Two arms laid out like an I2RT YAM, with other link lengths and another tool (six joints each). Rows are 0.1 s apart.
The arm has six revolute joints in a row. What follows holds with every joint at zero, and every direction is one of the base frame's. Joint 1 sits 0.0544 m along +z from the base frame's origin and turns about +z. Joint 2 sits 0.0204 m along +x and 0.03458 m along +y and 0.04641 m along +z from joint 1 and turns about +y. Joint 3 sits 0.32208 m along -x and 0.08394 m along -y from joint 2 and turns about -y. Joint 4 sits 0.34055 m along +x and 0.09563 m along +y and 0.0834 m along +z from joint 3 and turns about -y. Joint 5 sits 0.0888 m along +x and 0.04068 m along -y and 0.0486 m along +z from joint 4 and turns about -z. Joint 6 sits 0.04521 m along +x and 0.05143 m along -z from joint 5 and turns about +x. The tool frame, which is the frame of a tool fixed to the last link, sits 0.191 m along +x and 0.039 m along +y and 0.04 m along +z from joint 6; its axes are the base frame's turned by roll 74.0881, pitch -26.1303 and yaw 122.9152 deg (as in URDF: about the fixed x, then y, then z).
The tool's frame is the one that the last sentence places.
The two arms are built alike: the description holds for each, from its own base.
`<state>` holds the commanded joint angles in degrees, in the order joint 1, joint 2, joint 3, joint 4, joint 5, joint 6, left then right.
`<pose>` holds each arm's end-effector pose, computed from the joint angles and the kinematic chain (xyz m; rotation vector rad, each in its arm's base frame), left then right.
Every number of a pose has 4 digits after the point. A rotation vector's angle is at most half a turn.
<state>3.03 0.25 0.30 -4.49 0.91 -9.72 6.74 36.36 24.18 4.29 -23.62 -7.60</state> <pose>0.3628 0.0663 0.1906 1.1767 1.3853 1.8914 0.3815 0.1866 0.2933 1.0150 1.7772 2.2617</pose>
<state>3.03 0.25 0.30 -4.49 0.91 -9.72 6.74 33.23 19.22 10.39 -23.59 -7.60</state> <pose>0.3628 0.0663 0.1906 1.1767 1.3853 1.8914 0.3715 0.1853 0.2892 0.9204 1.7393 2.2773</pose>
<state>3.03 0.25 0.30 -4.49 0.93 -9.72 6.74 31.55 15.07 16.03 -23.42 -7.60</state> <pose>0.3629 0.0662 0.1906 1.1768 1.3851 1.8911 0.3654 0.1840 0.2821 0.8525 1.7082 2.2852</pose>
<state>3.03 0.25 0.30 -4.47 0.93 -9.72 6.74 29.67 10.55 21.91 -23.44 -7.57</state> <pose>0.3629 0.0662 0.1907 1.1765 1.3849 1.8913 0.3568 0.1830 0.2732 0.7821 1.6781 2.2941</pose>
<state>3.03 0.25 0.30 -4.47 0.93 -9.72 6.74 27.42 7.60 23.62 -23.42 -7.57</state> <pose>0.3629 0.0662 0.1907 1.1765 1.3849 1.8913 0.3496 0.1821 0.2628 0.7604 1.6683 2.2961</pose>
